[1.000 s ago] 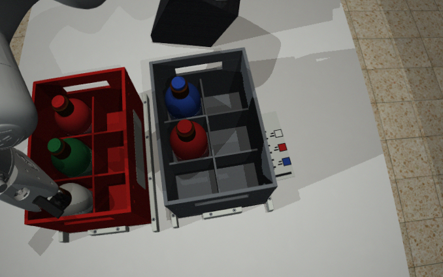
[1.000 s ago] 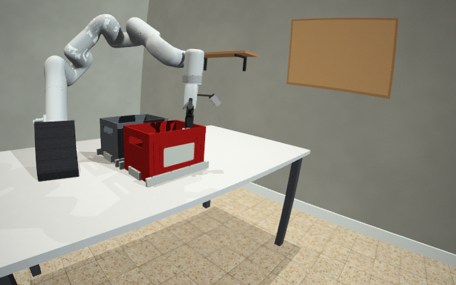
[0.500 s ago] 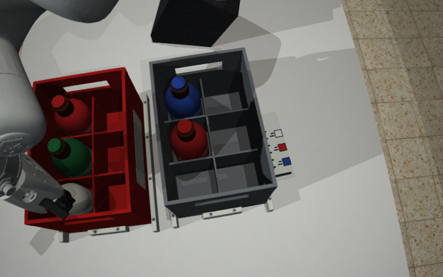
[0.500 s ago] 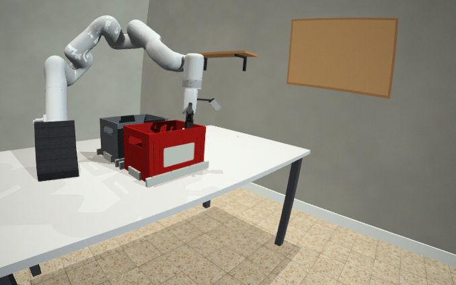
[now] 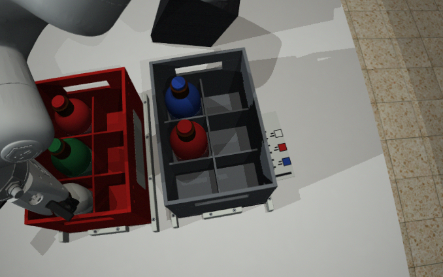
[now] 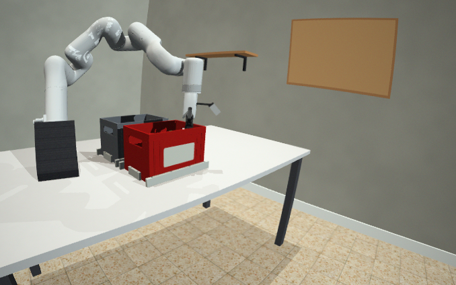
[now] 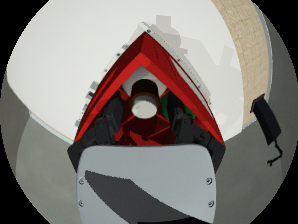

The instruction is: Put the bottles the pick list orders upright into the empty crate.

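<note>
My gripper is now 7 cm above the white-label bottle. From my hand the other things lie so: grey crate: 25 cm to the left, 15 cm behind, 7 cm below; then red-label bottle: 18 cm behind, 7 cm below, 4 cm to the right; then green bottle: 9 cm behind, 7 cm below, 2 cm to the right.
</note>
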